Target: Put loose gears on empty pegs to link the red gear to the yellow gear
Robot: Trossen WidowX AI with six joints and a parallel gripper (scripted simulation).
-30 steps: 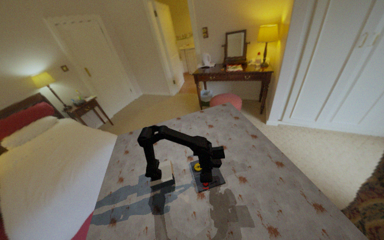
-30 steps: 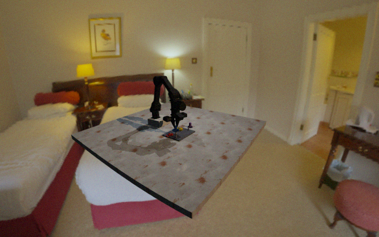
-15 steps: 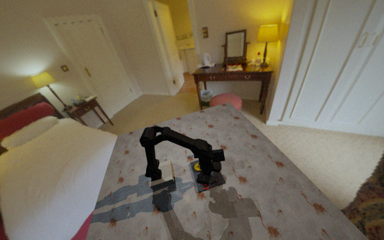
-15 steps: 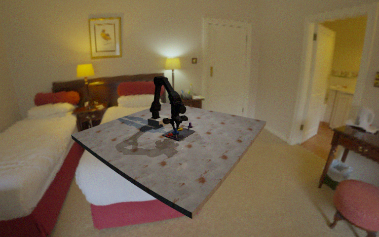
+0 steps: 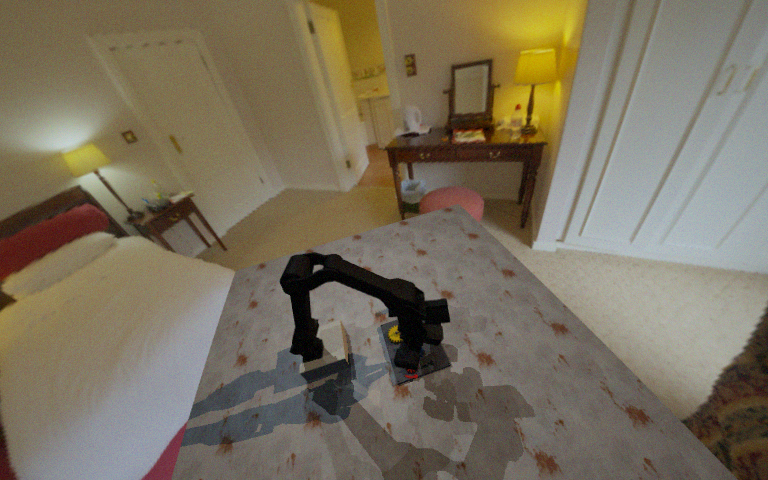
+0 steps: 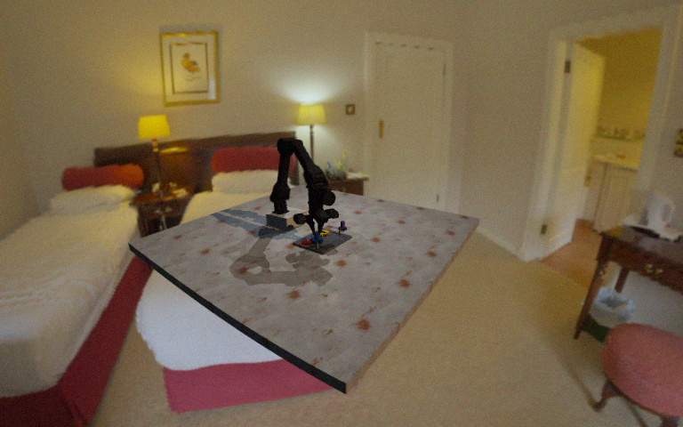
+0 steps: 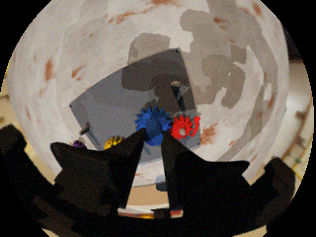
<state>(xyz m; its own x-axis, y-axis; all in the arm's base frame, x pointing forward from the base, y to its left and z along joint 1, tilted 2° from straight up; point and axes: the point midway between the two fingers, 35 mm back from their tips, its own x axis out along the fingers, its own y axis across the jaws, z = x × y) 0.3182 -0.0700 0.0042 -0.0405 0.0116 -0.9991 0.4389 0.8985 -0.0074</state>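
Now: the blue gear 1 cm below my gripper tip. Also, from my gripper tip: red gear 4 cm to the right, 3 cm below, 2 cm behind; then purple gear 20 cm to the left, 3 cm below, 2 cm behind; then yellow gear 8 cm to the left, 4 cm behind, 3 cm below.
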